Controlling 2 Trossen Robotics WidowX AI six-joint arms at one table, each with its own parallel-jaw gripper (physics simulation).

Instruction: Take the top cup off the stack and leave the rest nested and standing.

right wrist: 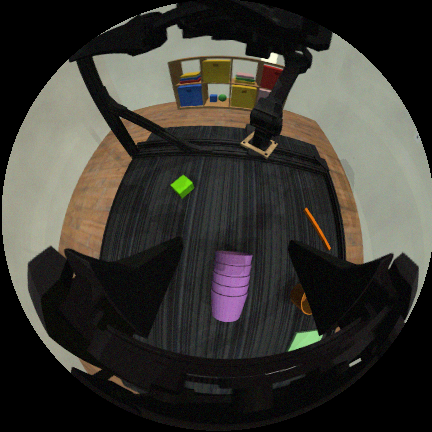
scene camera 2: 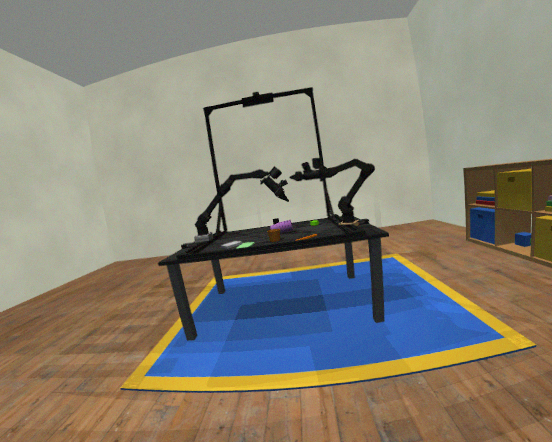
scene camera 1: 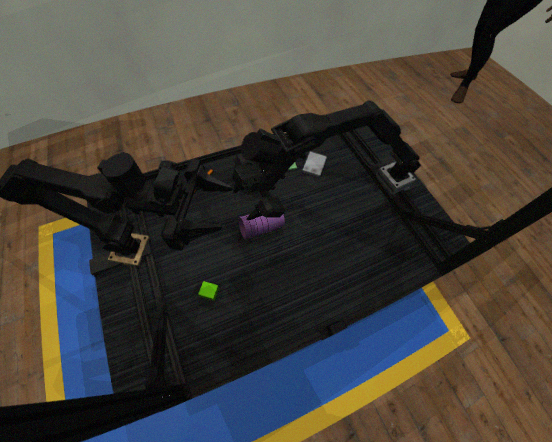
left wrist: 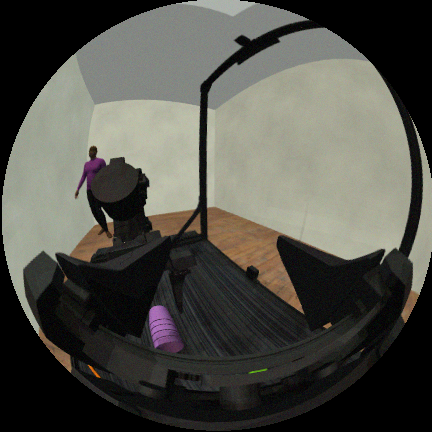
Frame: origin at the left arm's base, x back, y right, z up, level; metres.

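Seen in the pictures: left gripper, fingertip midpoint: (scene camera 2: 293,177) (scene camera 1: 227,207) (left wrist: 224,241); right gripper, fingertip midpoint: (right wrist: 237,244) (scene camera 2: 288,201) (scene camera 1: 241,205) (left wrist: 154,320); left arm's base, link origin: (right wrist: 259,142) (scene camera 2: 348,221) (scene camera 1: 128,247); right arm's base, link origin: (scene camera 2: 203,234) (scene camera 1: 398,173).
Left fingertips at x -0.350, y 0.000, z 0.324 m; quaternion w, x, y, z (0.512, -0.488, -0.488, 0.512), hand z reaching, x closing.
Note:
Offsets run from my left fingertips to a thing's top centre. Level surfaces: height alone.
A stack of several nested purple cups @[dx -0.049, dy -0.151, dz -0.275 m] (scene camera 1: 261,225) @[dx -0.065, dy -0.161, dz -0.277 m] (scene camera 2: 281,226) @[dx -0.032, dy -0.142, dz -0.273 m] (left wrist: 165,330) (right wrist: 230,285) lies on its side on the black table @[dz -0.353 m] (scene camera 1: 300,270). In scene camera 1 its wider end points left and its narrower end right; in the right wrist view the narrower end is nearest the camera. My right gripper (scene camera 1: 259,204) (scene camera 2: 287,200) (right wrist: 237,244) is open and empty, pointing down above the stack, with a gap in between. It partly covers the stack in scene camera 1. My left gripper (scene camera 1: 226,209) (scene camera 2: 292,176) (left wrist: 224,241) is open and empty, raised, to the left of the stack in scene camera 1.
A green block @[dx +0.070, dy +0.087, dz -0.325 m] (scene camera 1: 208,290) (scene camera 2: 314,222) (right wrist: 182,185), an orange cup @[dx +0.023, dy -0.331, dz -0.292 m] (scene camera 2: 274,235), an orange stick @[dx +0.204, dy -0.294, dz -0.343 m] (scene camera 2: 306,237) (right wrist: 318,229), a light green flat piece @[dx -0.086, dy -0.471, dz -0.343 m] (scene camera 2: 245,245) (right wrist: 306,341) and a white flat piece @[dx -0.208, dy -0.461, dz -0.338 m] (scene camera 1: 315,164) lie around the stack. The two grippers are close together.

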